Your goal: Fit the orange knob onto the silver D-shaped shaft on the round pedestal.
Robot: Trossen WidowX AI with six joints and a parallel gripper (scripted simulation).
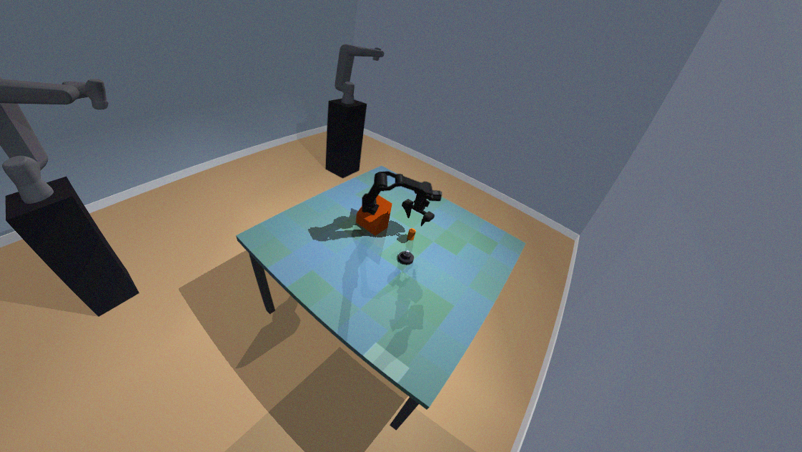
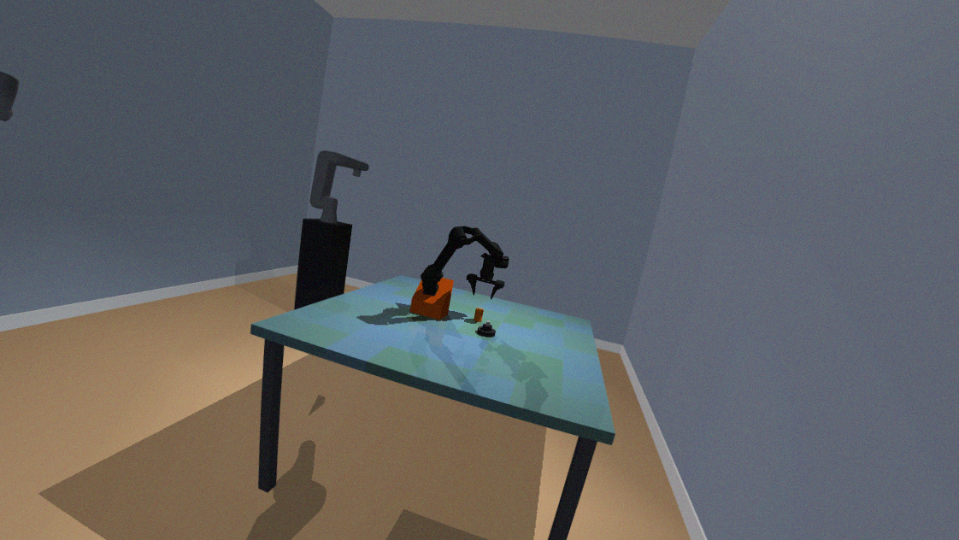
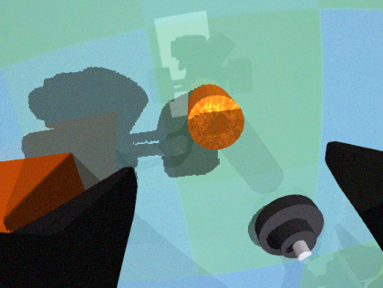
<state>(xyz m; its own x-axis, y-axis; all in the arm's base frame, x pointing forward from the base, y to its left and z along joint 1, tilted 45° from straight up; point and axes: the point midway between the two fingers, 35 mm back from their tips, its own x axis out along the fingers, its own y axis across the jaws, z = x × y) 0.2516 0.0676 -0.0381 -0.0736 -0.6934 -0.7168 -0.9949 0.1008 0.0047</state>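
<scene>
The orange knob lies 80 mm below my gripper tip. From my gripper tip the other things lie so: pedestal: 70 mm ahead, 160 mm to the right, 90 mm below.
</scene>
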